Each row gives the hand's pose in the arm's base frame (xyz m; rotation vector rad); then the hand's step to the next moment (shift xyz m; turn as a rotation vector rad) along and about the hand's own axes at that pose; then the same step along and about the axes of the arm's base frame.
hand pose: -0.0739 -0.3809 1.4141 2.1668 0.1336 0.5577
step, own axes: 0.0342 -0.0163 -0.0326 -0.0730 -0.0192 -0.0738
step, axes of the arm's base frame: 0.0180 0.0438 0.0160 -0.0955 0.0449 -0.0016
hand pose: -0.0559 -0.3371 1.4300 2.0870 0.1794 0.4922
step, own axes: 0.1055 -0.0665 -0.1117 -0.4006 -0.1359 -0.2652
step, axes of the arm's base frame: 0.0540 0.1564 0.0253 -0.4645 0.1535 -0.0999
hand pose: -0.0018 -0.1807 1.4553 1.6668 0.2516 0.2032
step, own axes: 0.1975 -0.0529 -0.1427 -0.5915 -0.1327 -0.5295
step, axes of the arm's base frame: 0.1472 0.1973 -0.0397 -0.7212 0.3514 -0.0647
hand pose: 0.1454 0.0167 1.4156 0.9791 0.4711 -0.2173
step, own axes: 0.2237 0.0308 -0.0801 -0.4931 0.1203 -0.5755
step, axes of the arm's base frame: 0.1856 0.0911 -0.1211 -0.5509 0.5313 0.0553
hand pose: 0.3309 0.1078 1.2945 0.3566 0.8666 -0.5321
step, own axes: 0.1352 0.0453 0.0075 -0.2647 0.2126 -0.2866
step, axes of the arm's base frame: 0.1025 -0.0067 -0.0992 -0.1967 0.3945 0.0553
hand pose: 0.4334 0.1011 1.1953 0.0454 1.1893 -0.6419
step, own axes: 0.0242 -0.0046 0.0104 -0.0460 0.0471 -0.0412
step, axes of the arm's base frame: 0.0118 -0.0182 -0.0156 -0.0220 0.0738 0.0100
